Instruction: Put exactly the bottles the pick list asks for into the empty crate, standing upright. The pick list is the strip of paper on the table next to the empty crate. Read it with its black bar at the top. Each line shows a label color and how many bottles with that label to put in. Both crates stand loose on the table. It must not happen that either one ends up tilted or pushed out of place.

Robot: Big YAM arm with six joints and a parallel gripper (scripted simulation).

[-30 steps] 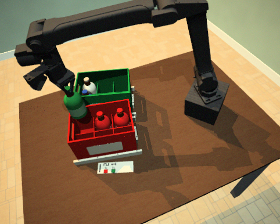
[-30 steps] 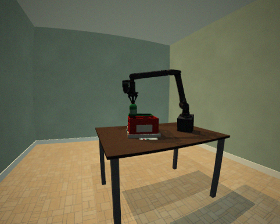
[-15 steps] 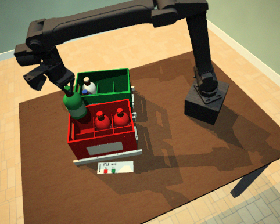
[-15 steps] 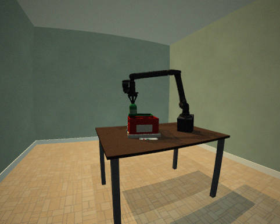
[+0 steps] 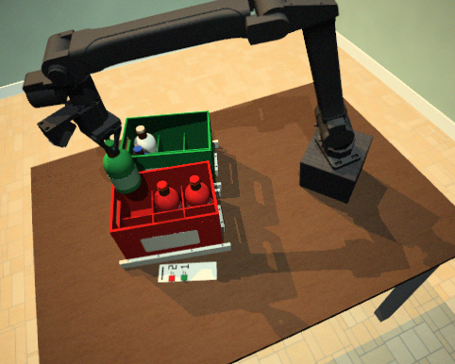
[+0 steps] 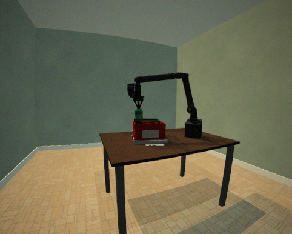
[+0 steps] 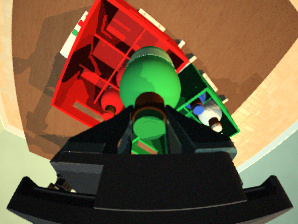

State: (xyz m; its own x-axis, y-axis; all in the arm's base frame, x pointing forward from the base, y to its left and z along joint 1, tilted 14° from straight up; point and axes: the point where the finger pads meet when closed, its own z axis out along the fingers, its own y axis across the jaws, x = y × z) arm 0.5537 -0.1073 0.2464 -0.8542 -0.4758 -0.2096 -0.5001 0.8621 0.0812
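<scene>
Now: the green bottle 60 mm below my hand. From my hand the other things lie so: blue-capped bottle (50 mm behind, 150 mm to the right, 240 mm below); red crate (90 mm behind, 50 mm to the left, 240 mm below); red bottle (180 mm behind, 20 mm to the left, 240 mm below).
</scene>
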